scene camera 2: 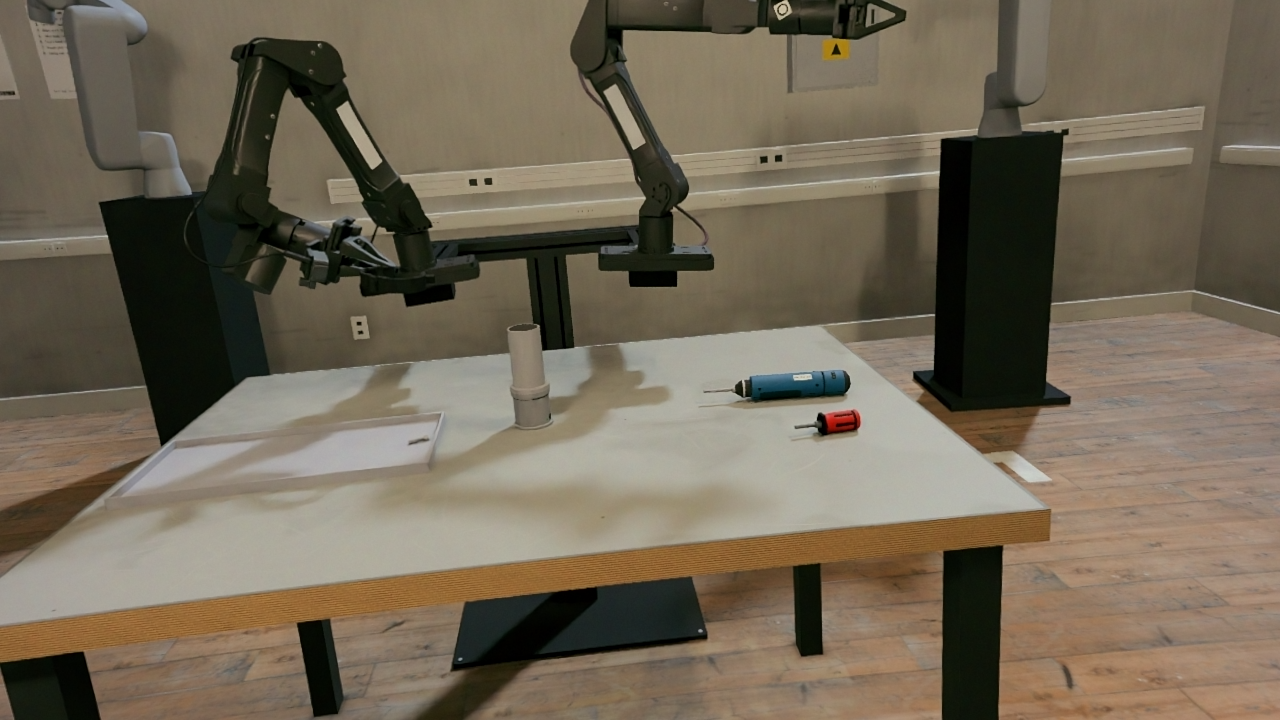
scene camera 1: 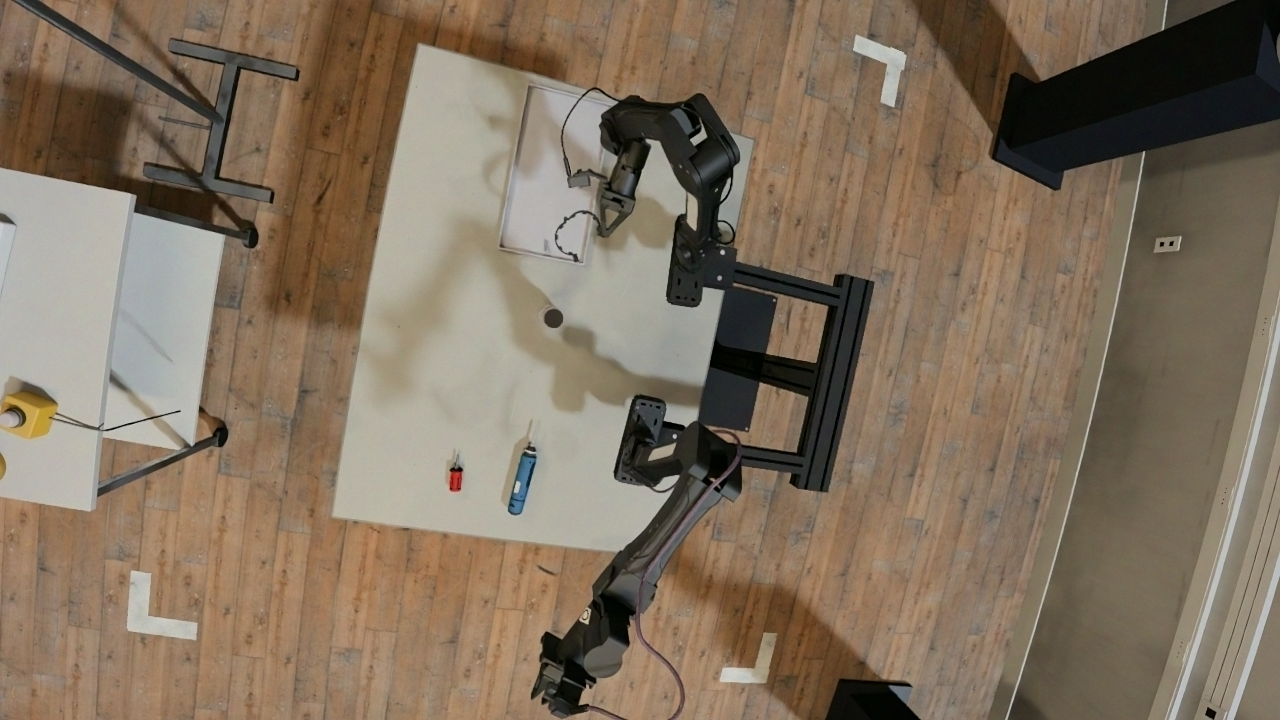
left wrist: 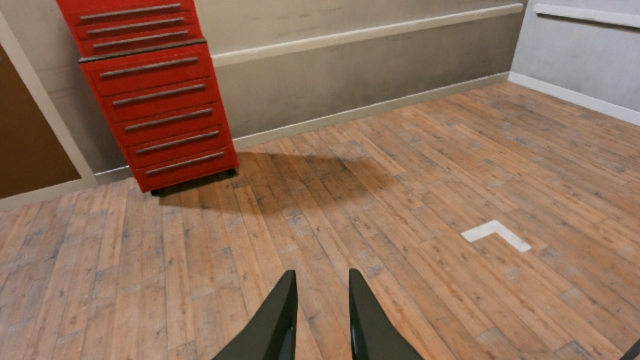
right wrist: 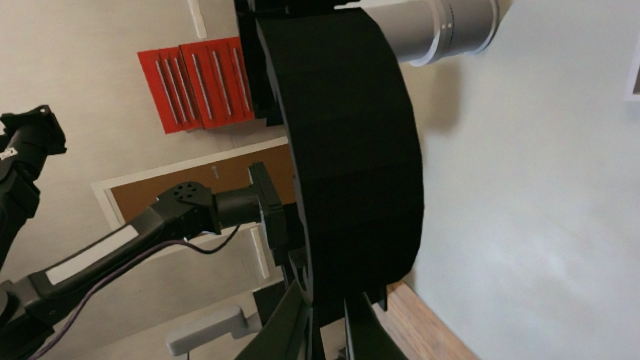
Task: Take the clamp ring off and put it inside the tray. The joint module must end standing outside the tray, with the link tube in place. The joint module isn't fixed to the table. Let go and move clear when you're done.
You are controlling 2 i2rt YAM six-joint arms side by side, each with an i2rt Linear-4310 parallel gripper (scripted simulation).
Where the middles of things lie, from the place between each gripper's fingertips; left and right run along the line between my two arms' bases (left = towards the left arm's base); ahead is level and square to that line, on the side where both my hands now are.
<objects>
Now: the black clamp ring (scene camera 2: 374,281) 6 cm ahead of my right hand (scene camera 2: 394,271), 2 cm to the left of it and 1 cm below it. Round my right hand: pale link tube (scene camera 2: 524,340) 20 cm to the left, 15 cm below, 5 cm ahead; white tray (scene camera 2: 286,458) 25 cm below, 14 cm to the right, 13 cm ahead; grey joint module (scene camera 2: 532,412) 23 cm below, 20 cm to the left, 5 cm ahead.
Now: left hand (scene camera 1: 536,699) 110 mm short of the pale link tube, 620 mm to the left of it and 470 mm above it. From my left hand the other things lie so: white tray 190 mm ahead, 960 mm to the right, 570 mm below; then black clamp ring 110 mm ahead, 800 mm to the right, 330 mm below; then grey joint module 110 mm ahead, 620 mm to the right, 550 mm below.
</objects>
